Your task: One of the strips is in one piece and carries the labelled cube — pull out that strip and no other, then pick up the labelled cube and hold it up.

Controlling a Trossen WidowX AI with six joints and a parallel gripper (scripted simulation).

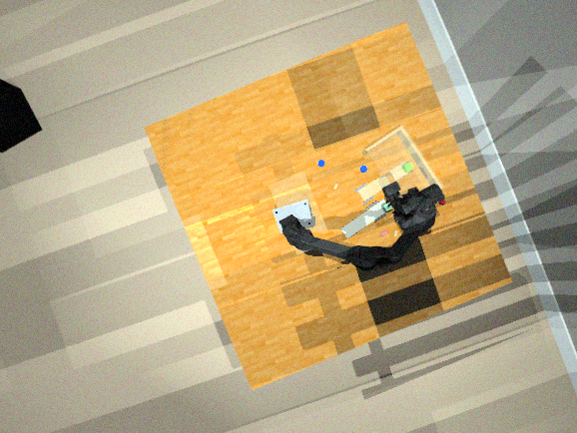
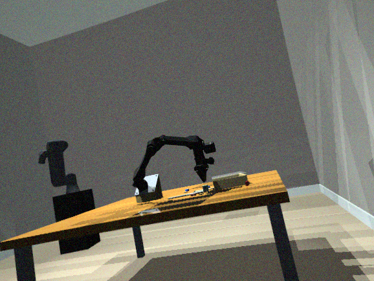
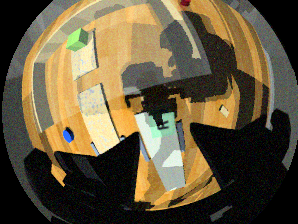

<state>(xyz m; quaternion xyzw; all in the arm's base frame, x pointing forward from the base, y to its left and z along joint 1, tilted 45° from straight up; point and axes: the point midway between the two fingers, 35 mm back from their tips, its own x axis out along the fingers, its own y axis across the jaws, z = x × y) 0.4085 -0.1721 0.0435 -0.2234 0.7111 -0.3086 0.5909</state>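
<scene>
My gripper tip is 7 cm past the pink piece, 10 cm to the left of it and 5 cm above it. Also, from my gripper tip: tan piece 15 cm behind, 19 cm to the left, 5 cm below; red piece 23 cm ahead, 11 cm to the right, 5 cm below.
</scene>
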